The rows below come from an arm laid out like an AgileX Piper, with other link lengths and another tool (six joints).
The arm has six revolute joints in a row. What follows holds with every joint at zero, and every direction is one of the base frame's. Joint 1 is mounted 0.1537 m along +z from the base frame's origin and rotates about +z. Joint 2 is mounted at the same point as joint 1 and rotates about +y. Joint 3 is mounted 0.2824 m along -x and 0.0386 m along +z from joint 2 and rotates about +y. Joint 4 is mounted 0.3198 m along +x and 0.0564 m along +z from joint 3 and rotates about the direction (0.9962, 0, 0.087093). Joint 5 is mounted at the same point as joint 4 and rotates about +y. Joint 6 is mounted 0.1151 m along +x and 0.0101 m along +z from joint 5 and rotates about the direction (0.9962, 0, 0.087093). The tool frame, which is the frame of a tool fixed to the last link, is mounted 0.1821 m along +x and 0.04 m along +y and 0.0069 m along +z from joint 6; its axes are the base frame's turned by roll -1.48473, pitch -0.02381 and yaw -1.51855 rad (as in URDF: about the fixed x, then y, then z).
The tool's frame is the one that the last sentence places.
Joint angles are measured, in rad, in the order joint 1, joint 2, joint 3, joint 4, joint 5, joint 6. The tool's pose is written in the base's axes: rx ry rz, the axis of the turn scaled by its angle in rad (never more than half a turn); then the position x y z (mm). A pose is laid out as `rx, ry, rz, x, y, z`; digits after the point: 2 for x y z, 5 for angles.
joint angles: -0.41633, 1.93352, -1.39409, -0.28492, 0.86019, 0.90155
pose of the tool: -0.64561, 2.88563, -0.48727, 482.90, -244.23, 6.59
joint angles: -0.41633, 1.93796, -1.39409, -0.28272, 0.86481, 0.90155
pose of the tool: -0.64510, 2.89395, -0.47896, 481.17, -243.26, 3.72
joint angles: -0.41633, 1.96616, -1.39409, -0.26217, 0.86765, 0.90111
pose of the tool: -0.63618, 2.91937, -0.43329, 477.83, -237.21, -12.11
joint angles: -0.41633, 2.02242, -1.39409, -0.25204, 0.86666, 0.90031
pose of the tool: -0.64525, 2.96603, -0.37857, 469.55, -231.14, -41.96
